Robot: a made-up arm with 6 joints.
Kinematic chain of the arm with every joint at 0, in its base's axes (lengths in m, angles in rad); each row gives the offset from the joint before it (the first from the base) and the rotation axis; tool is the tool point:
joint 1: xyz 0 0 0.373 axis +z
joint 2: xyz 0.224 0 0 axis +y
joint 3: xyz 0 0 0.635 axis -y
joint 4: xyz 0 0 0.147 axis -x
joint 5: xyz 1.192 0 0 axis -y
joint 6: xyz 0.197 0 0 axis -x
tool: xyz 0 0 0
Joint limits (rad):
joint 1: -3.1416..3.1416
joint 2: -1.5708..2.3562
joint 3: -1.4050..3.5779
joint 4: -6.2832..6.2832
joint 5: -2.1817..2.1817
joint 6: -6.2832..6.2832
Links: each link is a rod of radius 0.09 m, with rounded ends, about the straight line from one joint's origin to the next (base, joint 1, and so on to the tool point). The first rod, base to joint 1, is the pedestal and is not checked.
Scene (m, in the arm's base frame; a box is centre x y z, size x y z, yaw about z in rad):
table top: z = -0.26
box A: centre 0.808 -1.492 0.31 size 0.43 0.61 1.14 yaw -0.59
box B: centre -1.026 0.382 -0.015 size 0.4 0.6 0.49 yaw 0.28
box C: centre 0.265 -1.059 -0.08 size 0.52 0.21 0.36 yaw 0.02
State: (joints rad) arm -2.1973 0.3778 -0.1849 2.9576 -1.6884 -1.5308
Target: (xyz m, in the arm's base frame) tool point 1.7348 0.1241 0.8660
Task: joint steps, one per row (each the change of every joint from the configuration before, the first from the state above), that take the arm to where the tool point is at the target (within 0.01 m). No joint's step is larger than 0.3 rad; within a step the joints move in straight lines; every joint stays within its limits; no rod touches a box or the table.
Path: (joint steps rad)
1: 0.2770 -0.0831 0.0519 0.0252 0.0214 -0.0045
2: 0.2770 -0.0830 0.0519 0.0252 0.0215 -0.0045
3: 0.2770 -0.0831 0.0519 0.0253 0.0214 -0.0044
4: 0.2770 -0.0830 0.0518 0.0252 0.0214 -0.0045
5: 0.2770 -0.0831 0.0519 0.0252 0.0214 -0.0045
6: 0.2920 0.1626 0.0106 0.0416 0.0050 0.0075
7: 0.2921 0.1626 0.0106 0.0417 0.0049 0.0074
8: 0.2920 0.1625 0.0107 0.0416 0.0049 0.0075

